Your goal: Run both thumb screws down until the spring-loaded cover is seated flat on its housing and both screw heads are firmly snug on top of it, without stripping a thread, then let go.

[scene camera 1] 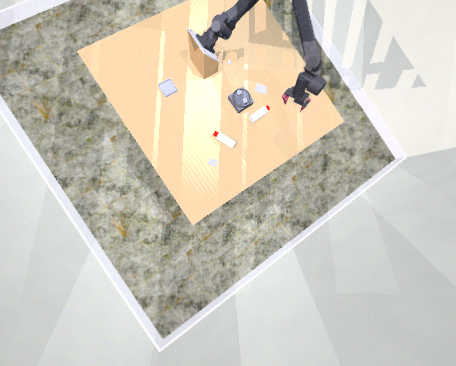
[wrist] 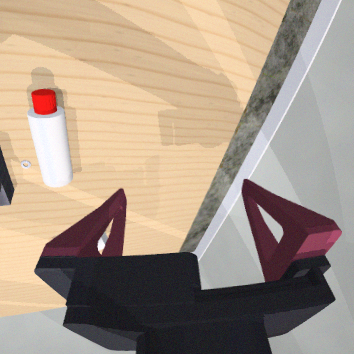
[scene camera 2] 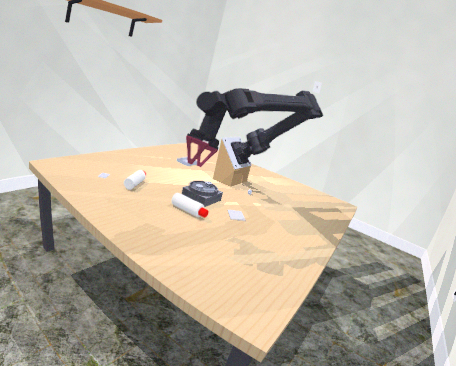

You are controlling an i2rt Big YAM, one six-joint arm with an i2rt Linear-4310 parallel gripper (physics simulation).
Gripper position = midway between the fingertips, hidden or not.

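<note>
Nothing is held by my gripper (scene camera 2: 194, 165), which is open. The wrist view also gives me a sight of the gripper (wrist: 183, 188).
</note>
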